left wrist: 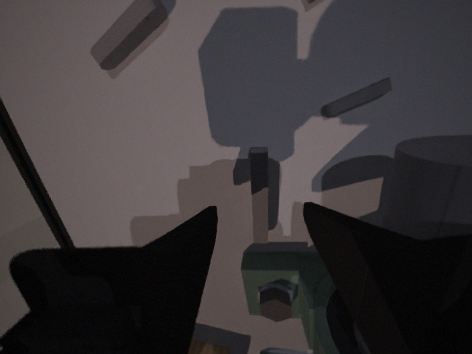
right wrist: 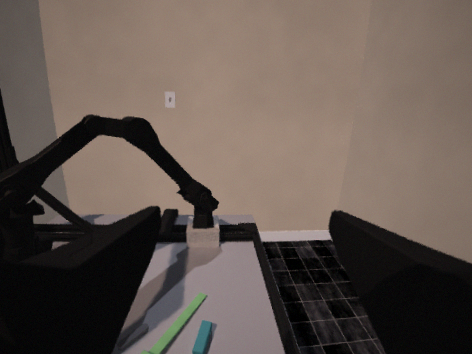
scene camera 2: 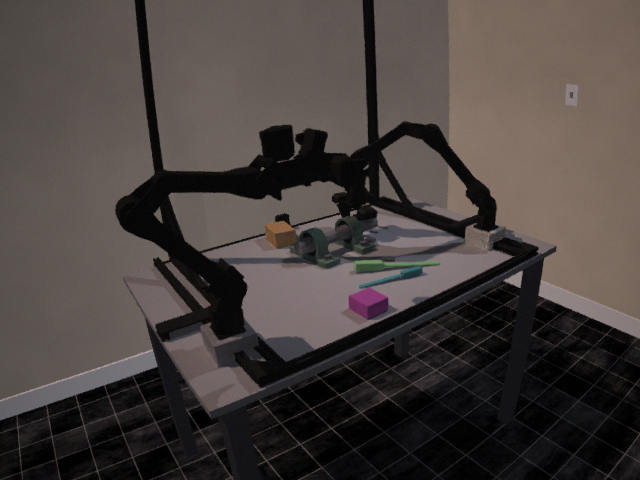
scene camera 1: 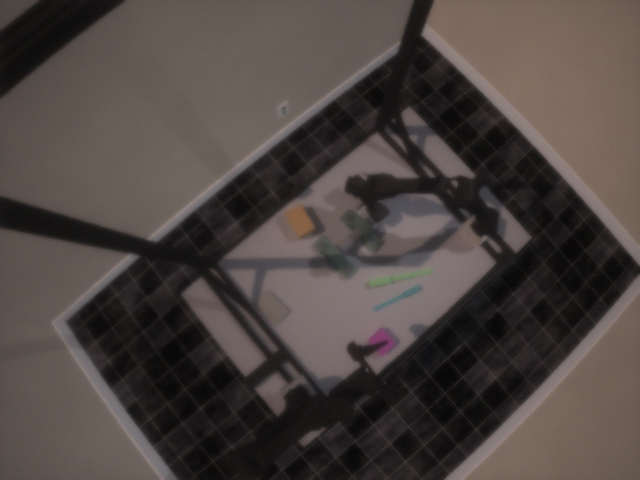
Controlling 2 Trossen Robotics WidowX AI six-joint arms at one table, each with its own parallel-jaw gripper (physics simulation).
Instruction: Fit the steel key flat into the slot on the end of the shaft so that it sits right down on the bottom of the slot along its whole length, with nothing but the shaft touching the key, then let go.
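Frame: origin at the left arm's base, x ahead, y left, z up, level; metres.
Where they show: left gripper, fingertip midpoint: [left wrist: 259,211] [scene camera 1: 361,203]; right gripper, fingertip midpoint: [right wrist: 246,217] [scene camera 2: 356,158] [scene camera 1: 397,353]; left arm's base, link origin: [right wrist: 203,223] [scene camera 2: 486,227] [scene camera 1: 480,226]; right arm's base, link origin: [scene camera 2: 227,329] [scene camera 1: 299,395].
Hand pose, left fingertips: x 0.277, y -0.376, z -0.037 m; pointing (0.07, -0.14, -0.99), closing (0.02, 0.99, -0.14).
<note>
Each offset is from my left fingertips to the top centre of the thing.
Several small grey bars lie on the table in the left wrist view: one bar {dx -0.003, dy +0.000, dz -0.003 m} [left wrist: 259,200] beyond and between my left fingertips, one bar {dx -0.102, dy -0.069, dz -0.007 m} [left wrist: 129,37] at upper left, one bar {dx -0.060, dy +0.051, dz -0.013 m} [left wrist: 357,97] at upper right. I cannot tell which is the steel key. The grey shaft {dx +0.117, dy +0.081, dz +0.055 m} [scene camera 2: 338,235] [left wrist: 430,190] runs through two green bearing blocks [scene camera 2: 317,248] [left wrist: 272,267]. Its slot cannot be made out. My left gripper [left wrist: 259,211] is open and empty, pointing down above the table beside a bearing block and the shaft's end. My right gripper [right wrist: 246,217] is open and empty, far from the bars.
An orange block {dx +0.229, dy -0.099, dz +0.036 m} [scene camera 1: 299,221] [scene camera 2: 280,234] stands near the bearing blocks. A green tool {dx +0.076, dy +0.316, dz +0.012 m} [scene camera 1: 381,282] [scene camera 2: 368,266] [right wrist: 180,322] and a teal tool {dx +0.148, dy +0.363, dz +0.004 m} [scene camera 1: 412,291] [scene camera 2: 412,272] [right wrist: 202,337] lie on the table. A magenta block {dx +0.298, dy +0.442, dz +0.018 m} [scene camera 1: 379,338] [scene camera 2: 368,303] is near the edge.
</note>
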